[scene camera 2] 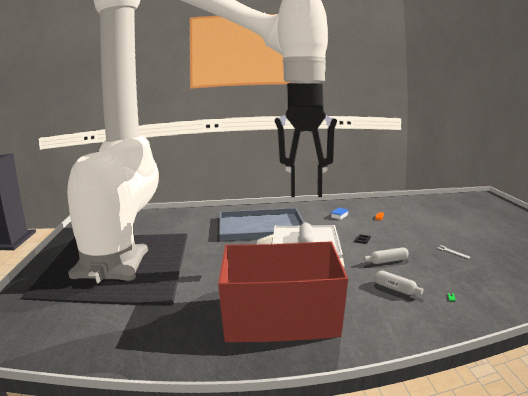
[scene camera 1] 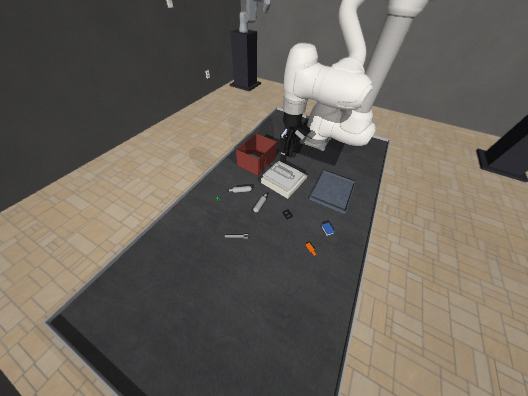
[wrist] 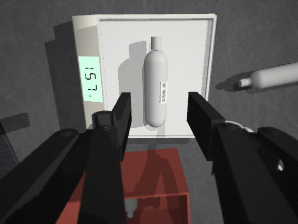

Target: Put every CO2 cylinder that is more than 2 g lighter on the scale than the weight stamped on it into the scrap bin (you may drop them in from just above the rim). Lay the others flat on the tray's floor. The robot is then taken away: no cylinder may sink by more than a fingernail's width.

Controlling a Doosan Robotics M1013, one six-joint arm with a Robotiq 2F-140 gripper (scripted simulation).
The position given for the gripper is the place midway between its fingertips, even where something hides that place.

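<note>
Red scrap bin point(scene camera 2: 302, 308), also point(scene camera 1: 263, 147). Blue-grey tray point(scene camera 2: 251, 224), also point(scene camera 1: 333, 191); out of frame in the wrist view. CO2 cylinder point(wrist: 155, 63). The gripper point(scene camera 2: 306, 195), also point(wrist: 159, 106).
</note>
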